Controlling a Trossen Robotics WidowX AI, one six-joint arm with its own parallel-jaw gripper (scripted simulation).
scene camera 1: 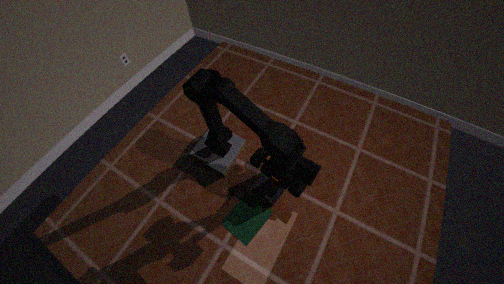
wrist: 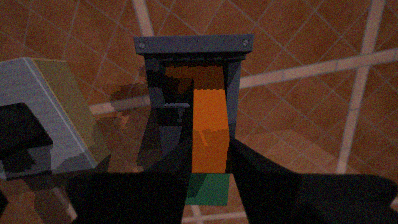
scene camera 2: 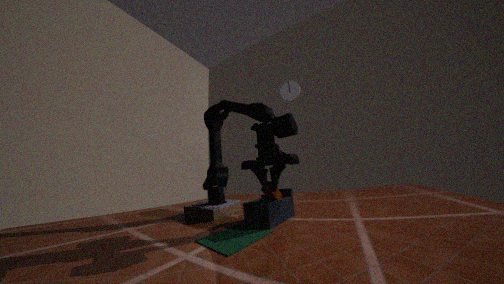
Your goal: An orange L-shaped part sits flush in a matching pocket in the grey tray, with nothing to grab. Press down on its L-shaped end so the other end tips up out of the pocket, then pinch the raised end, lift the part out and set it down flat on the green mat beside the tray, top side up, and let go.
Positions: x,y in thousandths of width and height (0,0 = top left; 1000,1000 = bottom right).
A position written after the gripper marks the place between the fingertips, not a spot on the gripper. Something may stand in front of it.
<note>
In view: the gripper (scene camera 2: 537,671), an orange L-shaped part (wrist: 531,685) and a green mat (scene camera 1: 487,776).
The gripper also shows in scene camera 1 (scene camera 1: 549,636) and in the wrist view (wrist: 526,627). The green mat shows as well in the wrist view (wrist: 514,842) and in scene camera 2 (scene camera 2: 451,854).
</note>
